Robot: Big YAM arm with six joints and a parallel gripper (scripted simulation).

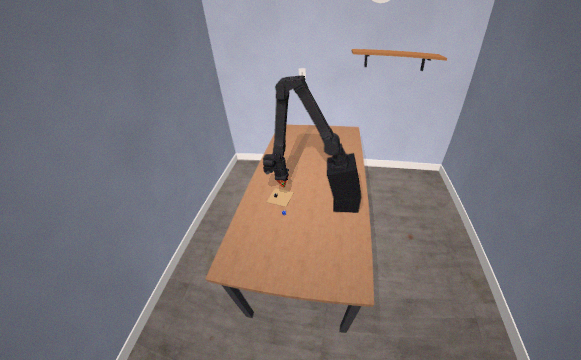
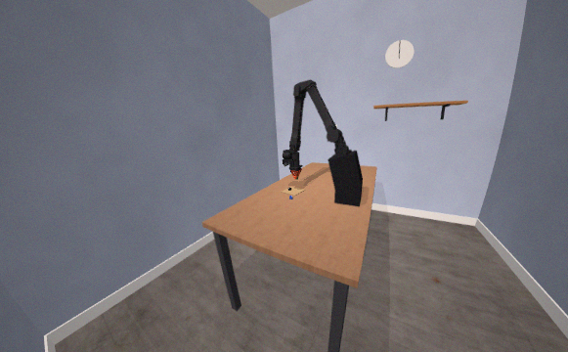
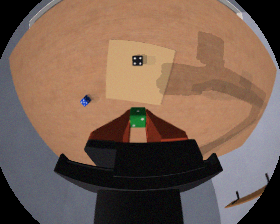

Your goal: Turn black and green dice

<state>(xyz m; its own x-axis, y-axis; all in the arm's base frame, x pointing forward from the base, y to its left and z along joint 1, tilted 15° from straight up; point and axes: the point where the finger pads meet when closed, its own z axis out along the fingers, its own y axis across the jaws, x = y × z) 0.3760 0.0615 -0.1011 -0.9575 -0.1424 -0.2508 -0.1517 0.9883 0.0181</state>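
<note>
Right now the tan mat is 30 mm ahead of my hand, 10 mm to the left of it and 110 mm below it. Also, from my hand: black die 60 mm ahead, 10 mm to the left, 100 mm below; green die right at my hand; blue die 50 mm behind, 130 mm to the left, 100 mm below.
</note>
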